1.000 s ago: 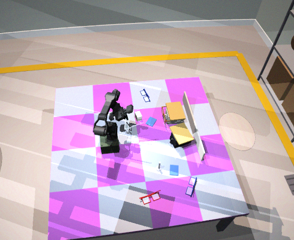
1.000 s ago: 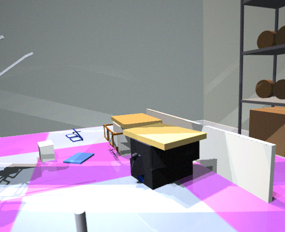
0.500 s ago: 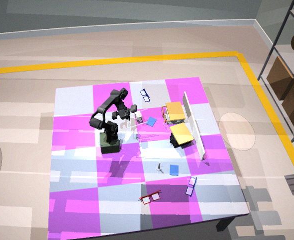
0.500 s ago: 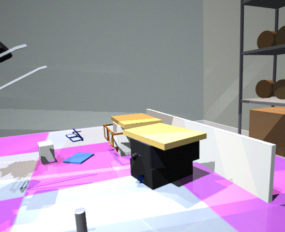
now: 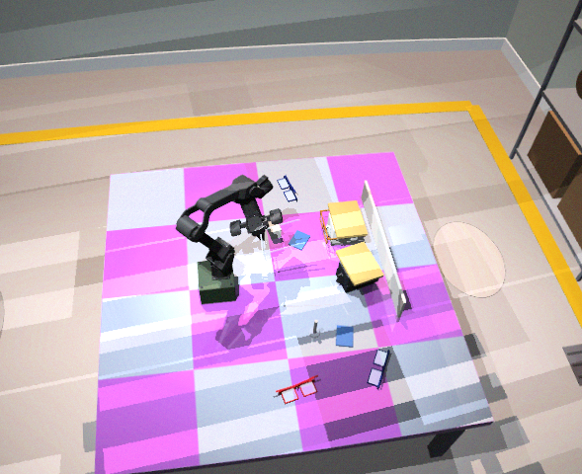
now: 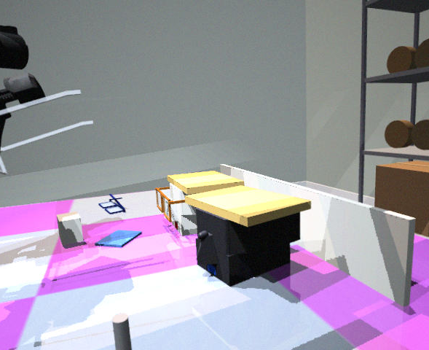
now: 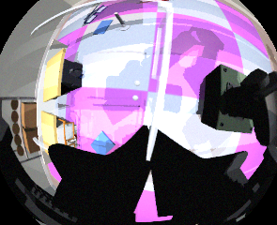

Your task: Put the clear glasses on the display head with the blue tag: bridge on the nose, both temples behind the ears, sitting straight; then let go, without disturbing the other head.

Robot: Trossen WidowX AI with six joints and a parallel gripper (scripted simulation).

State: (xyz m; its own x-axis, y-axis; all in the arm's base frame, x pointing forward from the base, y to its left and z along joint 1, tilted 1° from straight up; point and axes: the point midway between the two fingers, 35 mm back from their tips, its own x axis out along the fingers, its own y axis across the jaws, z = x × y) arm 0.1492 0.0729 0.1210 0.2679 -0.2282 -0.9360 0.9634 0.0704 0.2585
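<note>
My gripper tip is now 33 cm short of the black display head, 7 cm to the left of it and 13 cm above it. From my gripper tip the other things lie so: grey peg: 17 cm ahead, 28 cm to the right, 16 cm below; then white cube: 5 cm ahead, 18 cm to the left, 16 cm below; then white display head: 31 cm ahead, 15 cm to the left, 13 cm below.
</note>
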